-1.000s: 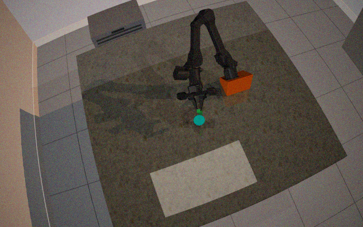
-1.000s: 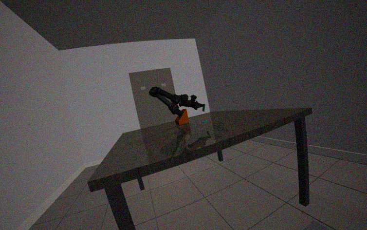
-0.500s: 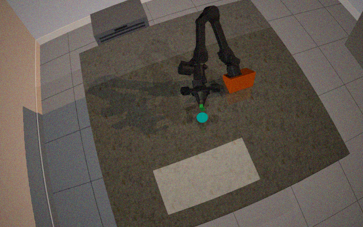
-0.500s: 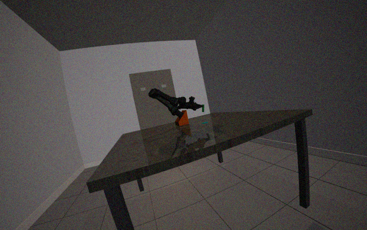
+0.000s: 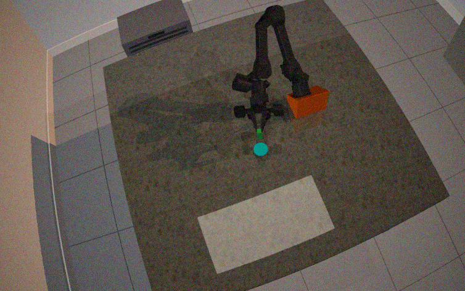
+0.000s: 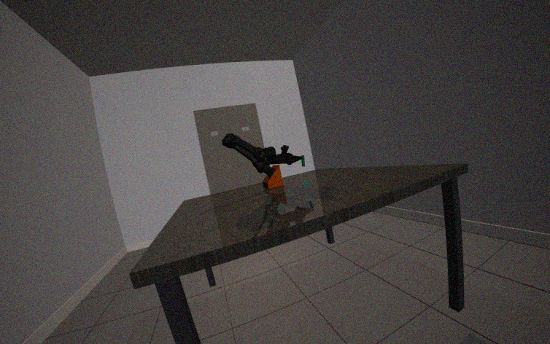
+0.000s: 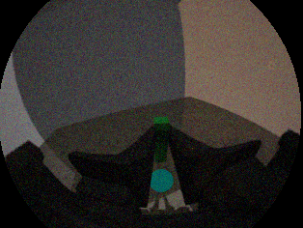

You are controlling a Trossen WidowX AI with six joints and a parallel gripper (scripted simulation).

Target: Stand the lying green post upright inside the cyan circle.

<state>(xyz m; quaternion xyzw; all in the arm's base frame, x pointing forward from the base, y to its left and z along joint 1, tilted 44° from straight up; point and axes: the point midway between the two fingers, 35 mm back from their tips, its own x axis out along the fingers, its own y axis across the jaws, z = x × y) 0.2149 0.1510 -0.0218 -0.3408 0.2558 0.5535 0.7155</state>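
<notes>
The cyan circle lies 16 cm below my gripper tip. The rest, counted from my gripper tip: green post: 2 cm below.
</notes>
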